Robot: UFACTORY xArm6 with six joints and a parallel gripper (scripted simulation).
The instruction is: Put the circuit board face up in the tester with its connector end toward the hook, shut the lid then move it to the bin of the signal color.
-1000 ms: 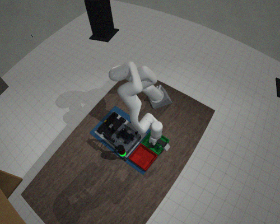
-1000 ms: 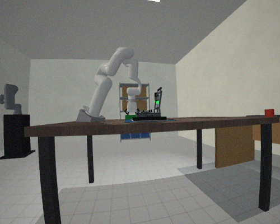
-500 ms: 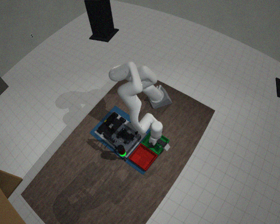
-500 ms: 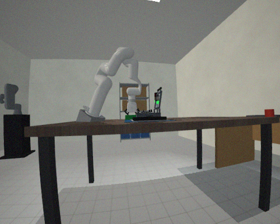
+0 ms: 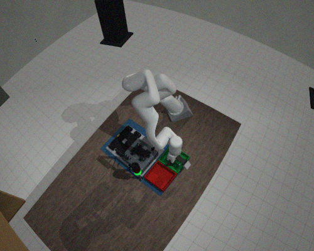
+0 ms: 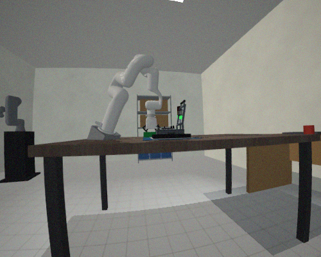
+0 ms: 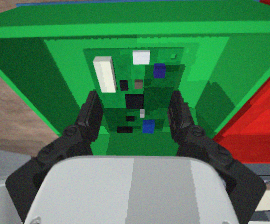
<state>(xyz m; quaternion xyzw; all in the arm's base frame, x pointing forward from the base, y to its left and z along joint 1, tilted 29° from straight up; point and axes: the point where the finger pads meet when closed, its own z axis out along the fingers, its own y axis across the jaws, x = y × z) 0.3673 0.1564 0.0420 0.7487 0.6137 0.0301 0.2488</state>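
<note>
My gripper is now 1 cm above the green bin. Round my hand: red bin 15 cm ahead, 4 cm to the right, 1 cm below; black latch block 15 cm to the right, 7 cm above, 1 cm ahead; green circuit board 1 cm below.
</note>
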